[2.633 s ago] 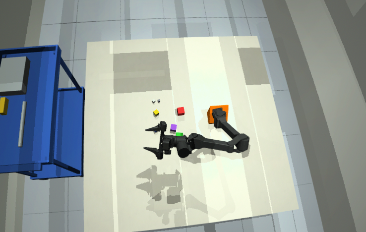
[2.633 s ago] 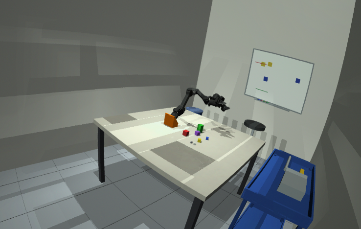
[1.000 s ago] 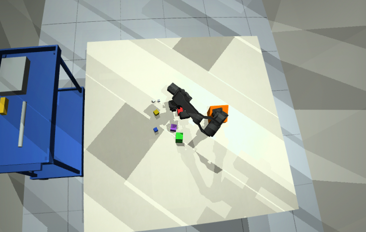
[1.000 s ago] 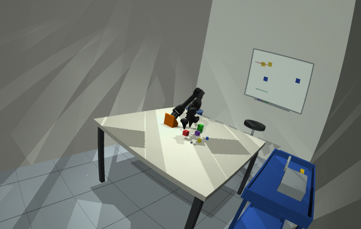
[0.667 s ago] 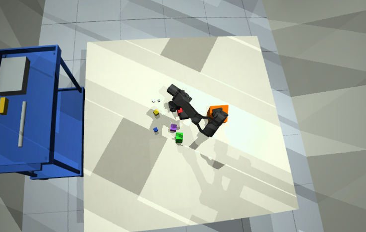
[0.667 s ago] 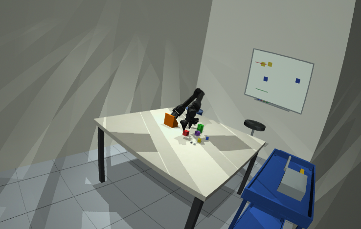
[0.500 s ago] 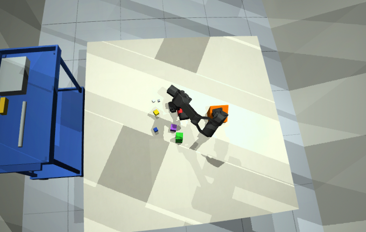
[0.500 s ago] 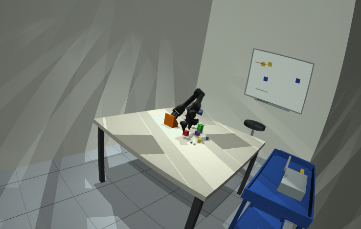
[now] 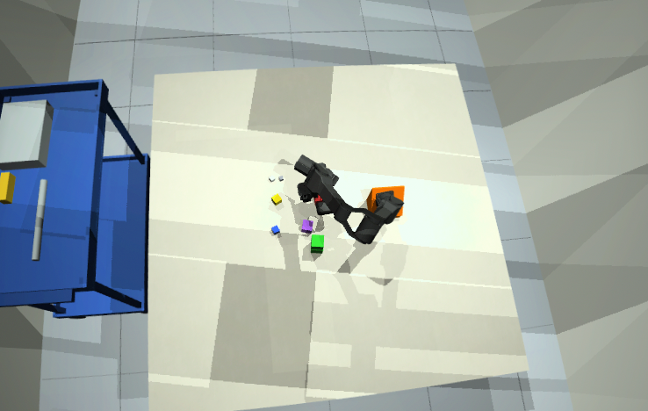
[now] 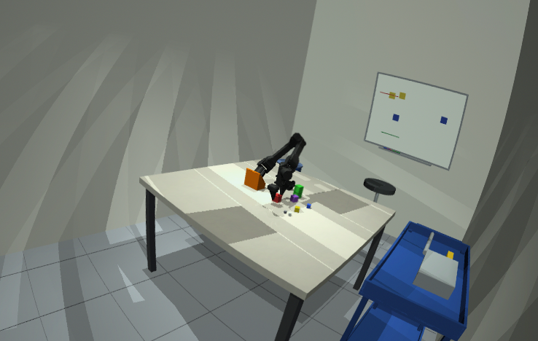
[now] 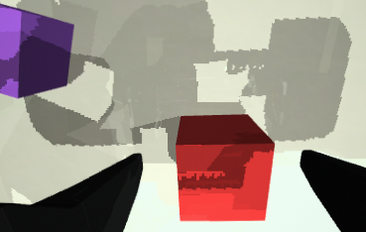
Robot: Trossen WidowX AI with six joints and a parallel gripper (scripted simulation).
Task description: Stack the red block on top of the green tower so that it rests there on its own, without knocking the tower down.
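The red block lies right at my gripper tip. Also, from my gripper tip: yellow block: 160 mm ahead, 20 mm to the right, 10 mm below; green block: 50 mm ahead, 180 mm to the left, 40 mm above; purple block: 70 mm ahead, 100 mm to the left.
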